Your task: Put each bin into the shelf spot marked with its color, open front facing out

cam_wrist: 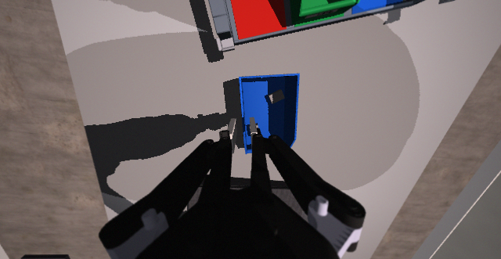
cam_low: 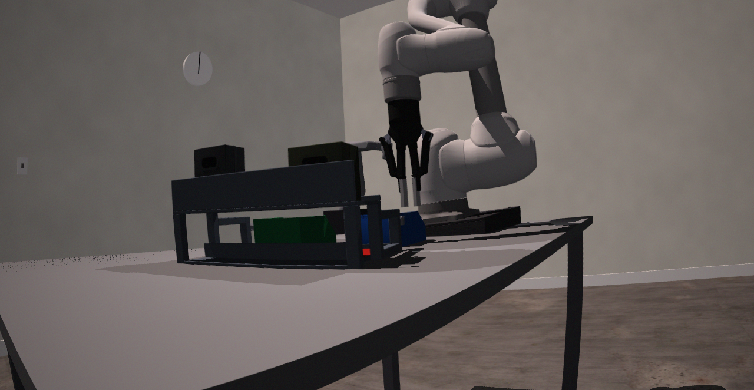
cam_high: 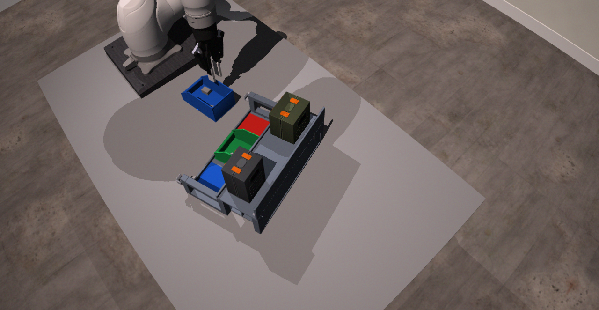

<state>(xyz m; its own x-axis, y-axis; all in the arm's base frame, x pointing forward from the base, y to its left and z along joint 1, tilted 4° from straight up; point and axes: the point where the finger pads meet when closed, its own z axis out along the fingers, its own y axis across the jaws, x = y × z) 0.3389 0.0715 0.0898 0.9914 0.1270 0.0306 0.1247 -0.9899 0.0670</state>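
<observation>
The blue bin is 80 mm below my hand and 50 mm to the right of it. Round my hand: olive case 340 mm ahead, 30 mm above, 20 mm to the left; then black case 400 mm ahead, 200 mm to the right, 40 mm above; then green bin 280 mm ahead, 110 mm to the right, 80 mm below.
</observation>
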